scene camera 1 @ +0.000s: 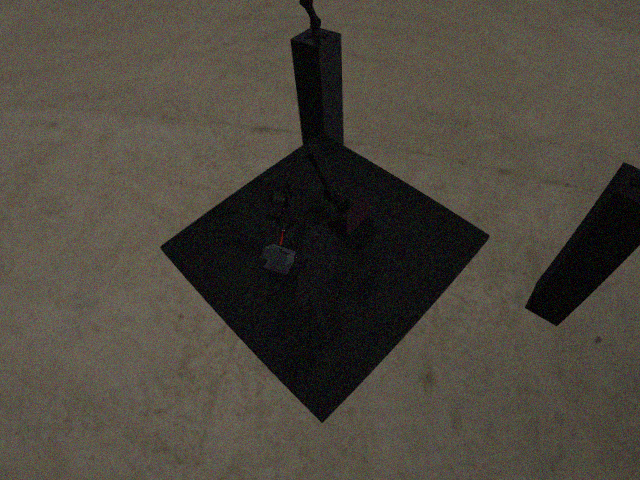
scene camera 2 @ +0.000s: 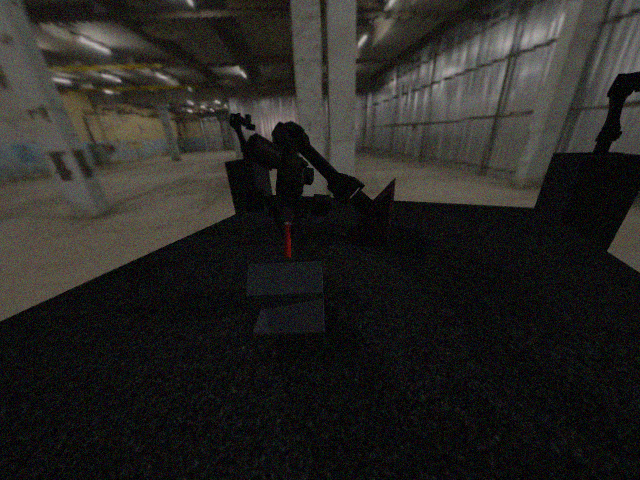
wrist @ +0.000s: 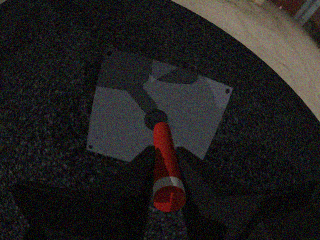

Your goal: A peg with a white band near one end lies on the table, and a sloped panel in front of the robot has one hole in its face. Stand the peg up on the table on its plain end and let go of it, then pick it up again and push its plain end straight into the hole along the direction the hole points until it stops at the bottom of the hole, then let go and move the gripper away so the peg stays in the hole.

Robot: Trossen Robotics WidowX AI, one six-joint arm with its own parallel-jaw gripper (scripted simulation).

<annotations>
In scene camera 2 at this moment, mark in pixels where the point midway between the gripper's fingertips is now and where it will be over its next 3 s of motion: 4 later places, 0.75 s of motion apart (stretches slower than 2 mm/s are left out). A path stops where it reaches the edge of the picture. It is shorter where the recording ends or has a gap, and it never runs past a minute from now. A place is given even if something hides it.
My gripper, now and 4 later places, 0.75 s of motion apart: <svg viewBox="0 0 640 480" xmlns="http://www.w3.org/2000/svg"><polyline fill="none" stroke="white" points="287,238 288,245 289,246 289,248 289,252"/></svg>
</annotations>
